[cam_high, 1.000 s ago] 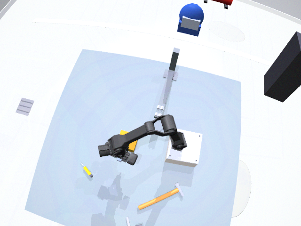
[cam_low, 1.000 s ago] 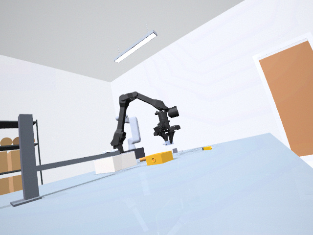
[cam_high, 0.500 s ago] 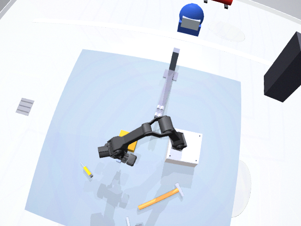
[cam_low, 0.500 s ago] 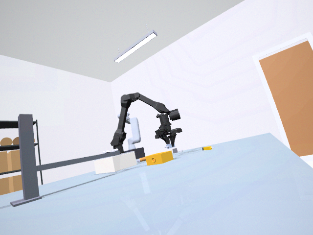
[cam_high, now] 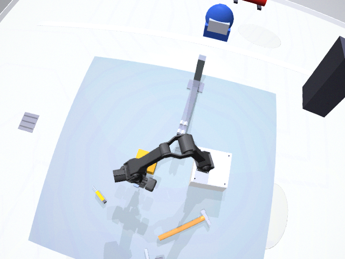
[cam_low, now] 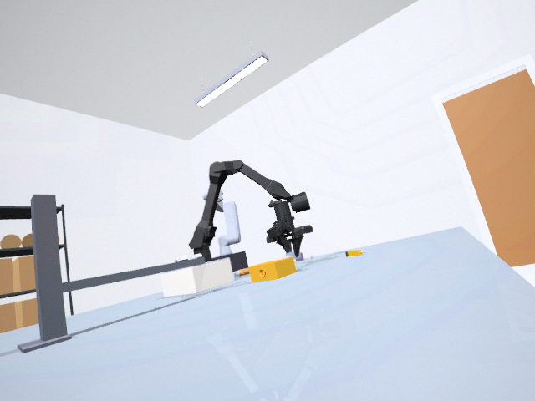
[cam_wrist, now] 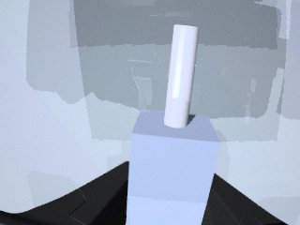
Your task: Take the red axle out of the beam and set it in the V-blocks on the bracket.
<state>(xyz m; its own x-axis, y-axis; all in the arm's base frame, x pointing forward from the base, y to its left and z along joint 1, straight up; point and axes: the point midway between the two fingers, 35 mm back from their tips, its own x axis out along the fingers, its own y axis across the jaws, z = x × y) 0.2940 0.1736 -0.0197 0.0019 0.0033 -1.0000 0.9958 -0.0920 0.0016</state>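
The yellow beam lies 130 mm to the right of my gripper tip and 20 mm below it. From my gripper tip the other things lie so: yellow tool (180 mm ahead, 130 mm to the left, 30 mm below); then grey block (20 mm to the right, 10 mm above).
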